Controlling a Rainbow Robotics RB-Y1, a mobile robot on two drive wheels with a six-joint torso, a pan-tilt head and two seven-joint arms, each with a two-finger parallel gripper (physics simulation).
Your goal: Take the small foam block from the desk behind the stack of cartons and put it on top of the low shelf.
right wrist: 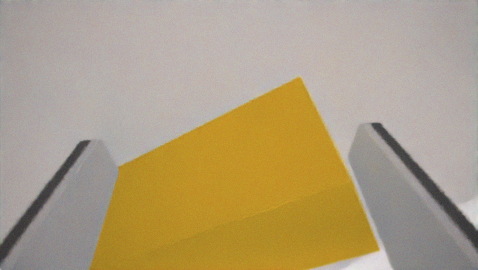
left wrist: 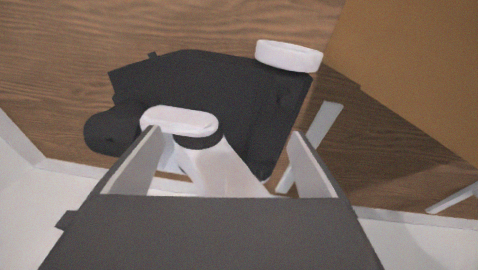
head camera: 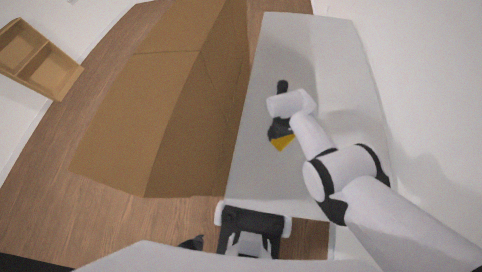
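Seen in the pictures: left gripper, fingertip midpoint: (left wrist: 227,137) (head camera: 200,246); right gripper, fingertip midpoint: (right wrist: 232,147) (head camera: 280,136); robot's base, origin of the base link: (head camera: 252,217).
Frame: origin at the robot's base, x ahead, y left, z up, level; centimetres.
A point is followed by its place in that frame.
Observation:
The yellow foam block (head camera: 283,143) {x 42.7, y -7.9, z 76.5 cm} (right wrist: 235,175) {x 48.5, y -6.5, z 75.1 cm} lies on the grey desk (head camera: 285,40) {x 122.3, y -7.4, z 72.0 cm} (right wrist: 150,50) {x 50.1, y -3.3, z 72.0 cm}, beside the stack of cartons (head camera: 125,110) {x 34.8, y 40.6, z 108.0 cm} (left wrist: 415,60) {x 14.4, y 32.3, z 34.9 cm}. My right gripper (head camera: 278,137) {x 47.3, y -7.1, z 72.8 cm} (right wrist: 232,147) {x 47.3, y -7.1, z 72.8 cm} is open over the block. In the right wrist view the block shows between the two fingers, turned at an angle, its right edge close to the right finger. In the head view the gripper partly hides the block. My left gripper (head camera: 196,243) {x -12.7, y 25.4, z 52.7 cm} (left wrist: 227,137) {x -12.7, y 25.4, z 52.7 cm} is open and empty, above the robot's base. The low wooden shelf (head camera: 71,85) {x 131.6, y 364.8, z 1.1 cm} stands at the upper left of the head view.
The tall cartons stand along the desk's left side in the head view, with a narrow gap. The robot's black base (head camera: 252,220) {x 0.5, y 0.0, z 19.1 cm} (left wrist: 200,80) {x -25.2, y 16.5, z 16.9 cm} is close to the desk's near edge. A white wall (head camera: 430,100) {x 64.1, y -68.6, z 93.0 cm} runs along the right. Pale desk legs (left wrist: 312,142) show in the left wrist view.

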